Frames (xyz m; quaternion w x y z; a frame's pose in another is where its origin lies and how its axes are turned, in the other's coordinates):
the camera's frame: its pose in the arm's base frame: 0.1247 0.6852 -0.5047 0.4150 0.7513 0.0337 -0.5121
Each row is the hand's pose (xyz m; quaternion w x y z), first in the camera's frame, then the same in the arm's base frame.
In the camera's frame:
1: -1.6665 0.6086 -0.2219 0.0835 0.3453 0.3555 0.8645
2: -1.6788 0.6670 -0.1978 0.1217 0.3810 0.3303 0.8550
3: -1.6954 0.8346 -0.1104 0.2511 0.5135 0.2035 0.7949
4: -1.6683 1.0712 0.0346 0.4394 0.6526 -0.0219 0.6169
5: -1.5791 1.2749 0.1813 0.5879 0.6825 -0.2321 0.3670
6: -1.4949 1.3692 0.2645 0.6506 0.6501 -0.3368 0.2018
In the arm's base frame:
1: -0.2100 1.0575 1.2118 0.2060 0.4172 -0.6760 0.5715
2: -0.2059 1.0081 1.2528 0.1910 0.4475 -0.6962 0.5278
3: -0.1988 0.8473 1.3533 0.1186 0.5327 -0.7672 0.3369
4: -0.1810 0.5872 1.4520 0.0087 0.6105 -0.7919 -0.0074
5: -0.1507 0.3242 1.4817 0.0730 -0.6184 0.7017 0.3461
6: -0.1276 0.1763 1.4592 0.1037 -0.5929 0.6023 0.5243

